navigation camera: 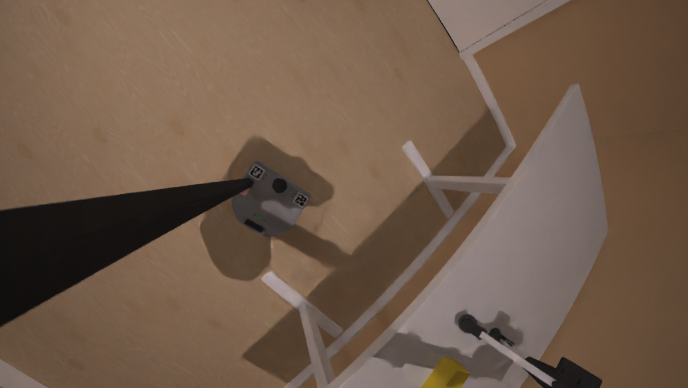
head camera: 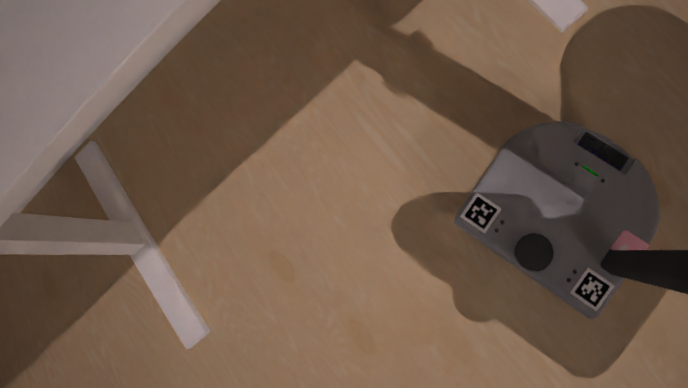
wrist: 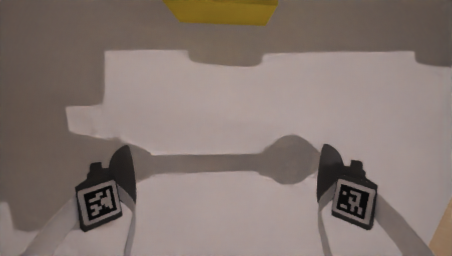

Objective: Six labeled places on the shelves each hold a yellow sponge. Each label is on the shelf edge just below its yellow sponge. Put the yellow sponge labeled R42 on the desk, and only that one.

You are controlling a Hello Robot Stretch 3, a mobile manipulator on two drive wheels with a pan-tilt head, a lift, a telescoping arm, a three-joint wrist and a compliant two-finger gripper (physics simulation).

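A yellow sponge (navigation camera: 444, 376) (wrist: 222, 12) rests on the white desk (navigation camera: 540, 200) (wrist: 225, 115) (head camera: 60, 60). It is cut off by the bottom edge of the navigation view and by the top edge of the wrist view. My gripper (navigation camera: 482, 330) (wrist: 226, 165) is open and empty over the desk top, beside the sponge and apart from it. The fingers stand wide, with their shadow on the desk between them. No label shows, so the frames do not tell which place the sponge came from. The shelves with the labels do not show.
My base (head camera: 560, 210) (navigation camera: 272, 205) stands on the wooden floor (head camera: 310, 240) (navigation camera: 150, 75) in front of the desk. White desk legs (head camera: 167, 295) (navigation camera: 285, 290) reach out over the floor near it. A white panel (navigation camera: 490, 20) stands at the wall beyond the desk's far end.
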